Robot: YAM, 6 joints.
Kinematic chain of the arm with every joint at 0, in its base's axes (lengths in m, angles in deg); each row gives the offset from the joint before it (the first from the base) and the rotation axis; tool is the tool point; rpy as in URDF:
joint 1: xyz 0 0 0.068 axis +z
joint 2: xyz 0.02 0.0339 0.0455 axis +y
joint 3: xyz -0.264 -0.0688 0 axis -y
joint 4: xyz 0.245 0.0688 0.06 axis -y
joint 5: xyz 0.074 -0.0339 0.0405 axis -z
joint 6: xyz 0.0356 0 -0.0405 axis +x
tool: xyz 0 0 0 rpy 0 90 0
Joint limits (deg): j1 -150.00..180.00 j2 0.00..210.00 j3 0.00..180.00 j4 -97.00..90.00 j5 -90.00..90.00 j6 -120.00..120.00
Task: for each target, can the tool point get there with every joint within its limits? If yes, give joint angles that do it. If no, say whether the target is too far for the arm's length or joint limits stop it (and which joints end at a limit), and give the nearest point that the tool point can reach.
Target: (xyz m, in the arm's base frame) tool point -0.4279 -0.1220 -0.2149
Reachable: no: joint limits stop it (at a limit: joint 1) | nearest point -0.3916 -0.1850 -0.2149 | short by 0.073 m
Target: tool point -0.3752 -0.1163 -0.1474
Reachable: no: joint limits stop it (at a limit: joint 1) | nearest point -0.3496 -0.1607 -0.1474 | short by 0.051 m
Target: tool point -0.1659 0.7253 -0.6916
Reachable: no: too far | nearest point -0.1033 0.4515 -0.3099 | short by 0.474 m
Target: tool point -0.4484 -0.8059 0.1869
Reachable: no: too far | nearest point -0.3130 -0.5626 0.1642 | short by 0.279 m
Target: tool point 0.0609 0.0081 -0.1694
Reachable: yes | joints 27.60 193.33 62.09 -49.73 36.18 52.32
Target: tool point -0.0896 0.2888 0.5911
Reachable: yes | joints -67.16 35.14 123.96 33.40 -56.03 -66.94
